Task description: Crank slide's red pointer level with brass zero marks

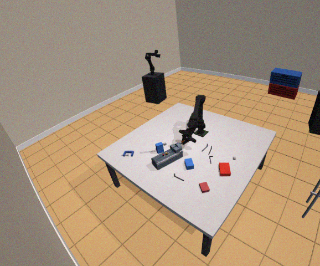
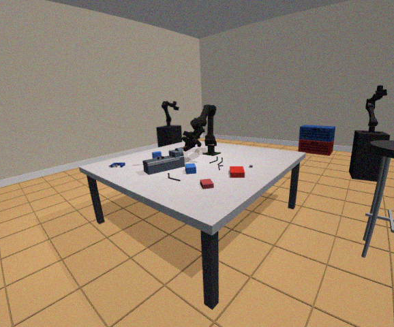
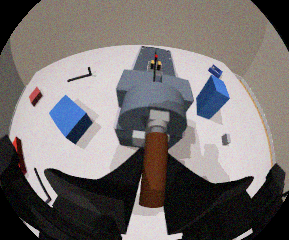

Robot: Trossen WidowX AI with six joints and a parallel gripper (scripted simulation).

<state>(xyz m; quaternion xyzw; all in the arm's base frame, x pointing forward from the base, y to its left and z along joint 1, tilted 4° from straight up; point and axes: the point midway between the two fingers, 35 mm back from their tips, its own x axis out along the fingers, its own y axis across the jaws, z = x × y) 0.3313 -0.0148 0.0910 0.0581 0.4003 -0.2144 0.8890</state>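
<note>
The brown crank handle lies 20 mm behind my gripper tip, 10 mm to the left of it and 20 mm above it. Round my gripper tip: red pointer (180 mm ahead, 80 mm to the right, 10 mm below).
</note>
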